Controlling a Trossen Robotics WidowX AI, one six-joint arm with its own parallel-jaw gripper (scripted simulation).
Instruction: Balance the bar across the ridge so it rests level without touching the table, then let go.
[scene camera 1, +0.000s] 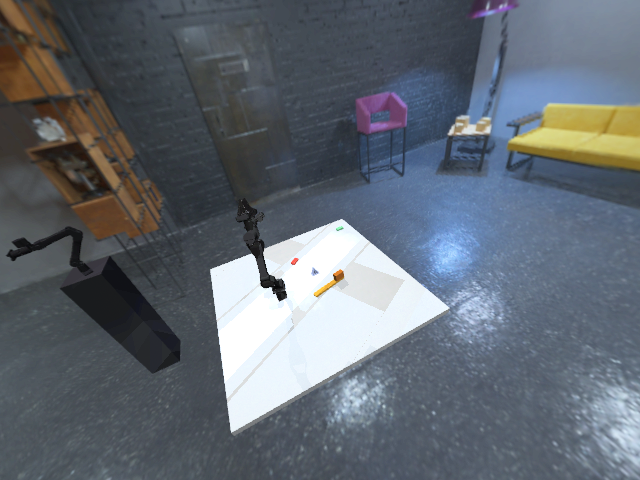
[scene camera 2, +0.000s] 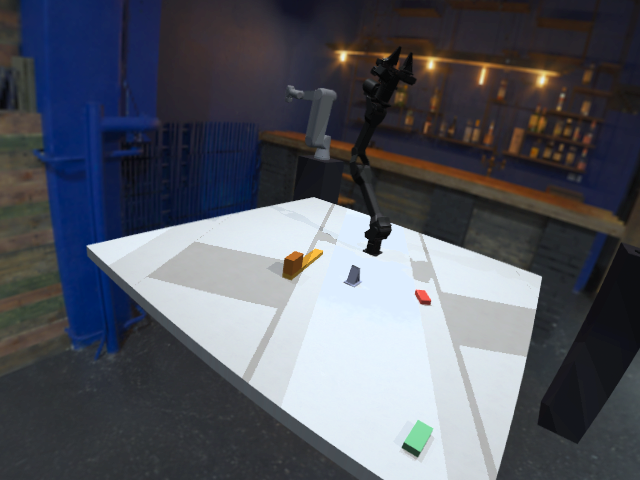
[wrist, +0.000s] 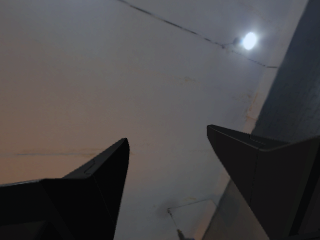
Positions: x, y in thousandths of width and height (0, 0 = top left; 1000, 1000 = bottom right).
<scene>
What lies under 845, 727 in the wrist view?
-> The gripper.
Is the gripper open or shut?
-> Open.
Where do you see the gripper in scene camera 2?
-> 634, 103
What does the gripper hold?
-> Nothing.
</scene>
